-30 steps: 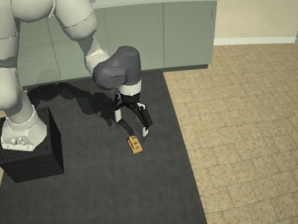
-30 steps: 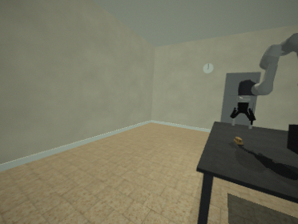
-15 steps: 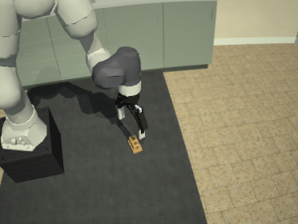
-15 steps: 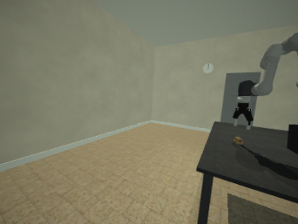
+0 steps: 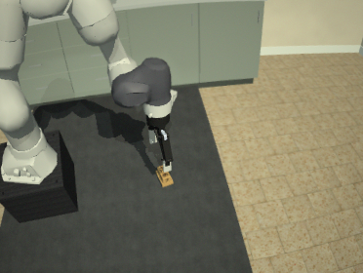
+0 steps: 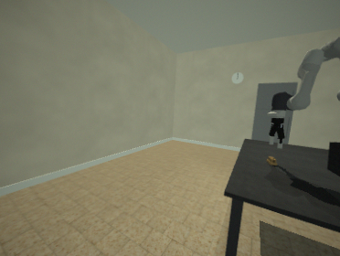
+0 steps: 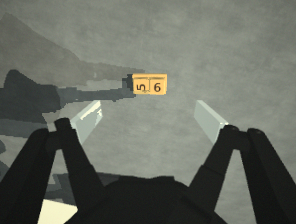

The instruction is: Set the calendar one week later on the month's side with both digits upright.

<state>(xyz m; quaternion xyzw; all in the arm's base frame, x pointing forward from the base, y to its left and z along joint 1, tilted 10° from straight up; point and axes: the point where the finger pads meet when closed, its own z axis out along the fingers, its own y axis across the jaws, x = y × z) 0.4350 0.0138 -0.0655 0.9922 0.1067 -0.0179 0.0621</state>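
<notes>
Now: hand 10 mm short of the orange calendar cube, 10 mm to the left of it and 120 mm above it. The rest, counted from my hand: orange calendar tray: 10 mm ahead, 130 mm below.
</notes>
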